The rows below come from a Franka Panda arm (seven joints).
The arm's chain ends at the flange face. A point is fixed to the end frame.
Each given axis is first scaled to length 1.
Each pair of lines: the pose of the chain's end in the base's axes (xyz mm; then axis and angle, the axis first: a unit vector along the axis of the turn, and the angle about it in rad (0 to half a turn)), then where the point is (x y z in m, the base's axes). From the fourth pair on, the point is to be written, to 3 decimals.
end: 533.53 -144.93 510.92 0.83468 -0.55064 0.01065 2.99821
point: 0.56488 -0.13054 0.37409
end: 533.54 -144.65 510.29 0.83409 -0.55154 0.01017 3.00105
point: 0.56504 -0.12994 0.37353
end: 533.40 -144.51 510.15 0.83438 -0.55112 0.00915 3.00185
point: 0.56471 -0.12952 0.37337
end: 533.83 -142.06 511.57 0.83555 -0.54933 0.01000 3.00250
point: 0.565 -0.127 0.375
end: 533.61 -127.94 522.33 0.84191 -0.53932 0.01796 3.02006
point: 0.568 -0.111 0.386
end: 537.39 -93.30 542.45 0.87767 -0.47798 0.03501 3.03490
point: 0.572 -0.072 0.407
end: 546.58 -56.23 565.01 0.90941 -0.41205 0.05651 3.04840
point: 0.583 -0.031 0.431
